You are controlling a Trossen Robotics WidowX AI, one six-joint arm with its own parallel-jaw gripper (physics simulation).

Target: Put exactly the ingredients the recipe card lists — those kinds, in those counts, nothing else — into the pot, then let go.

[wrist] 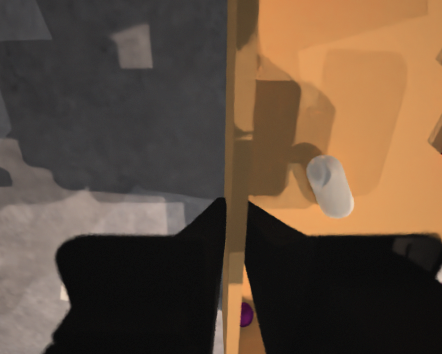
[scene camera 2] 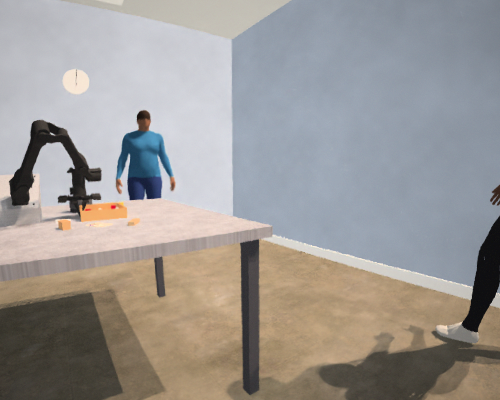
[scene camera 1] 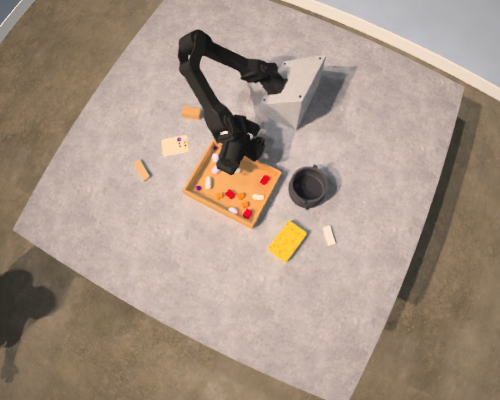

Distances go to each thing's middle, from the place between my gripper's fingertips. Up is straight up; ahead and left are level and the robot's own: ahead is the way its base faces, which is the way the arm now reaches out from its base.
Scene:
The orange tray (scene camera 1: 247,181) lies 100 mm ahead of my hand, 30 mm to the left of it and 10 mm above it. The rest, counted from my hand: dark pot (scene camera 1: 313,184) (250 mm to the left, 40 mm above, 10 mm ahead).

